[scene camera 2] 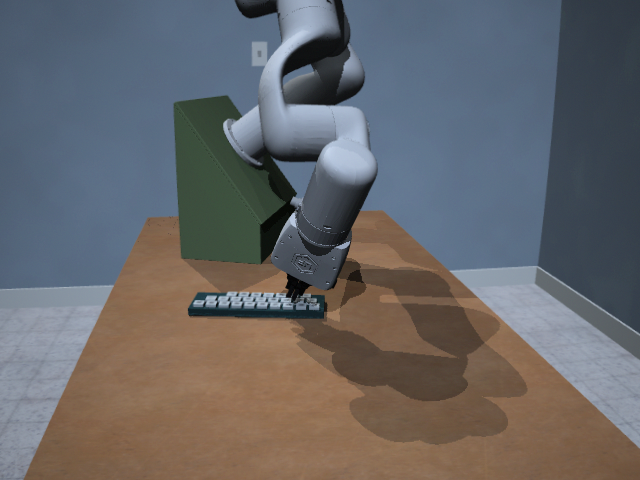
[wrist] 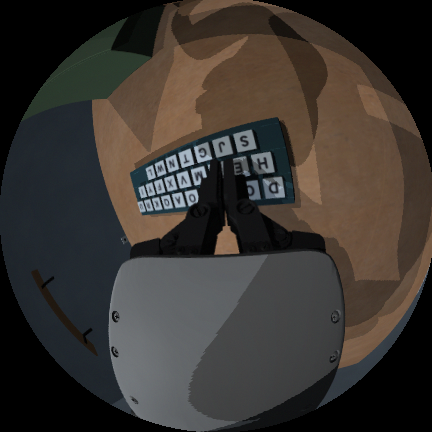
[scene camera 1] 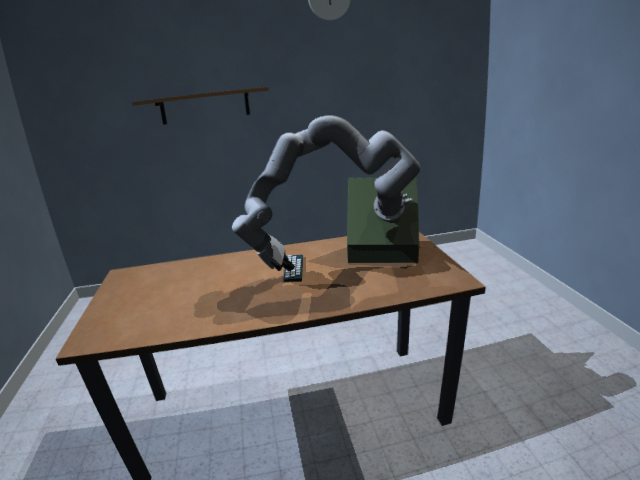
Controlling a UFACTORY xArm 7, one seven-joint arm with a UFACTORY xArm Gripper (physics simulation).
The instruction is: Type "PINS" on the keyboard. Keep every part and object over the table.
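The keyboard is dark teal with white letter keys and lies flat on the table. In the wrist view its letters appear upside down. The S key and N key are in the far row there, and the I key is at the left end of the middle row. The P key does not show; the fingers hide several keys. My gripper is shut and empty, tilted, its tips at the middle row between E and M. Whether they touch a key is unclear.
A green sloped block carries the arm's base on the table, beyond the keyboard in scene camera 2. A wall shelf hangs behind the table. Arm shadows cross the table top.
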